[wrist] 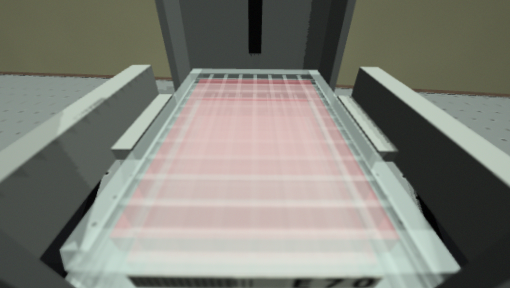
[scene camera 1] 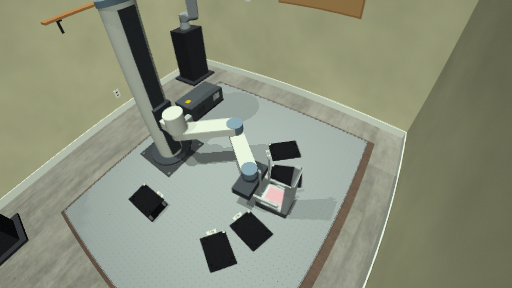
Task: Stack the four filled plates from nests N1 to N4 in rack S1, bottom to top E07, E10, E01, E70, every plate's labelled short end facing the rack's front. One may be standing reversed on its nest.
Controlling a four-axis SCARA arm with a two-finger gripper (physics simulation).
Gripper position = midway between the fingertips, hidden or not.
Note:
In view: my gripper (scene camera 1: 282, 197).
My gripper is seen too in the wrist view (wrist: 255, 85).

